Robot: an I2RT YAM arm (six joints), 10 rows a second.
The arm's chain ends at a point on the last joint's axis. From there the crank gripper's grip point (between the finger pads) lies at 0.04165 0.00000 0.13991 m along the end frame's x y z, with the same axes.
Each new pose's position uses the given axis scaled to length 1; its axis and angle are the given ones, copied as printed.
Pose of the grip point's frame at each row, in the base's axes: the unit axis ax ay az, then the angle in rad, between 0 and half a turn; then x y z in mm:
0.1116 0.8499 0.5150 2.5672 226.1 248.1 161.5
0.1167 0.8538 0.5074 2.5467 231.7 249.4 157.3
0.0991 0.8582 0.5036 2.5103 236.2 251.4 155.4
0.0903 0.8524 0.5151 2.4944 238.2 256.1 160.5
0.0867 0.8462 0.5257 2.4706 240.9 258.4 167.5
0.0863 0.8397 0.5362 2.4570 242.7 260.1 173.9
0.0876 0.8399 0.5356 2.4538 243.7 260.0 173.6
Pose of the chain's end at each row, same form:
0.1116 0.8499 0.5150 2.5672 180.7 125.0 225.5
0.1167 0.8538 0.5074 2.5467 183.1 128.3 222.7
0.0991 0.8582 0.5036 2.5103 185.6 131.5 221.6
0.0903 0.8524 0.5151 2.4944 187.2 134.6 223.3
0.0867 0.8462 0.5257 2.4706 188.0 135.9 226.7
0.0863 0.8397 0.5362 2.4570 188.6 136.5 229.6
0.0876 0.8399 0.5356 2.4538 189.1 136.6 229.3

